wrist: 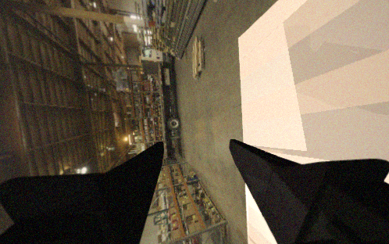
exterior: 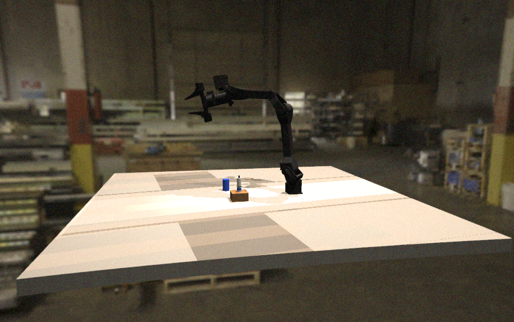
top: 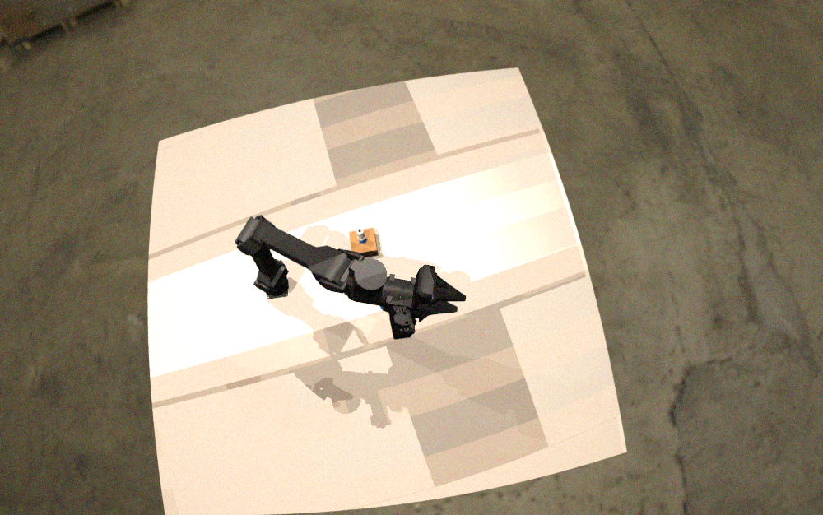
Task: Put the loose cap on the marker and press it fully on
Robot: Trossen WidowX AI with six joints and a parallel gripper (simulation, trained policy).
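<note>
Now: gripper tip 16 cm past the blue cap, 17 cm to the right of it and 35 cm above it. The rest, counted from my gripper tip: holder block: 20 cm behind, 34 cm to the left, 36 cm below.
</note>
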